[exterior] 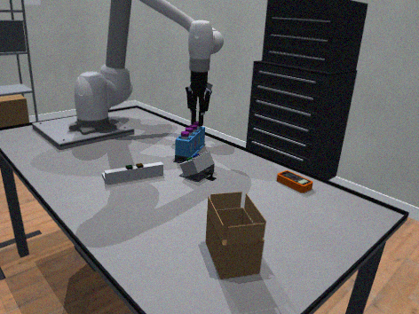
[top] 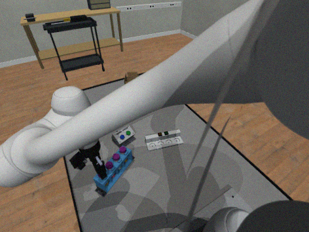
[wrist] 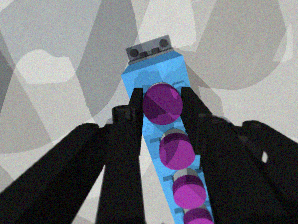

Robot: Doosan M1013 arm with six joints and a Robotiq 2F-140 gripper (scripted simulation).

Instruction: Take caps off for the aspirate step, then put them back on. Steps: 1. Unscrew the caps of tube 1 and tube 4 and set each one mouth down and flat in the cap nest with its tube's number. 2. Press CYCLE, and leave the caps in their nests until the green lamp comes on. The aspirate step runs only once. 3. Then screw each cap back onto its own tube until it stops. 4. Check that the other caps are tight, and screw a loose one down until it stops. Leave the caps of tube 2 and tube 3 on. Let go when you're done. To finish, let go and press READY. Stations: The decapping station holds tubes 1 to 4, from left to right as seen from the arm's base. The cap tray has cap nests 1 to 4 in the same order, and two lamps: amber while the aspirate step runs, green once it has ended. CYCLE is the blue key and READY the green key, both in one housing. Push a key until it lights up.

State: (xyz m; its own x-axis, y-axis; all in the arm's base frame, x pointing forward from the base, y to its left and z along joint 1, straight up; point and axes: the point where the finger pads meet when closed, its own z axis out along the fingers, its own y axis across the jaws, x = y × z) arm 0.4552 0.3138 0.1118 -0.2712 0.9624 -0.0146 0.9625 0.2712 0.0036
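My hand is 30 mm above the purple cap. Round my hand: grey key housing 230 mm ahead, 190 mm to the right, 90 mm below; green ready key 220 mm ahead, 210 mm to the right, 80 mm below; blue cycle key 210 mm ahead, 170 mm to the right, 80 mm below.
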